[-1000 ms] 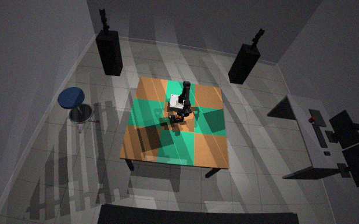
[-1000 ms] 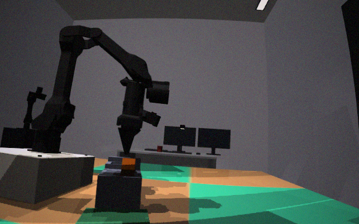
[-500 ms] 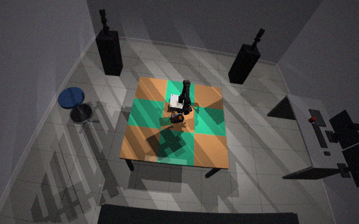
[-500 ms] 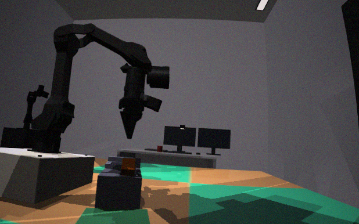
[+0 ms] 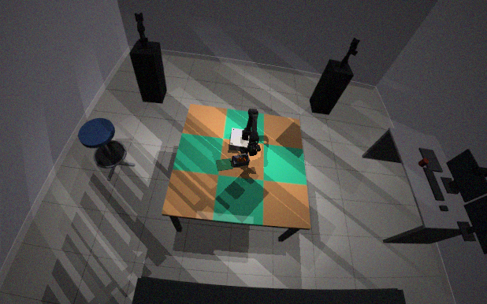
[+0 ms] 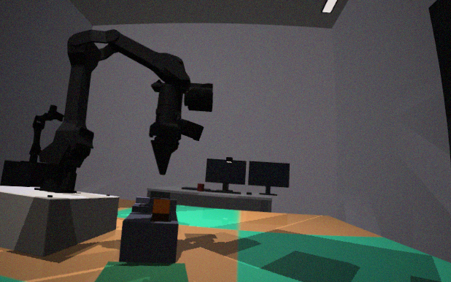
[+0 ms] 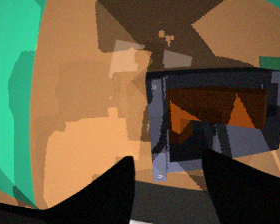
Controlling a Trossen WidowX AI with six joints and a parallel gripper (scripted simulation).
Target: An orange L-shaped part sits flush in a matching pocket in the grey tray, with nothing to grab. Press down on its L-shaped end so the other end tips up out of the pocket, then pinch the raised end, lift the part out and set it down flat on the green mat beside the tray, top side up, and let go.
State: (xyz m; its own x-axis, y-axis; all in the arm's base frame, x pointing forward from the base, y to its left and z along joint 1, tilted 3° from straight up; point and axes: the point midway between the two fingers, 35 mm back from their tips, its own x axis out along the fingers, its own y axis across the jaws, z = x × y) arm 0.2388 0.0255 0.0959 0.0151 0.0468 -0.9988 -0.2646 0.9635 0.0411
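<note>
My gripper tip is now 40 mm to the left of the orange L-shaped part and 100 mm above it. Round my gripper tip: green mat 50 mm ahead, 210 mm to the right, 160 mm below.
</note>
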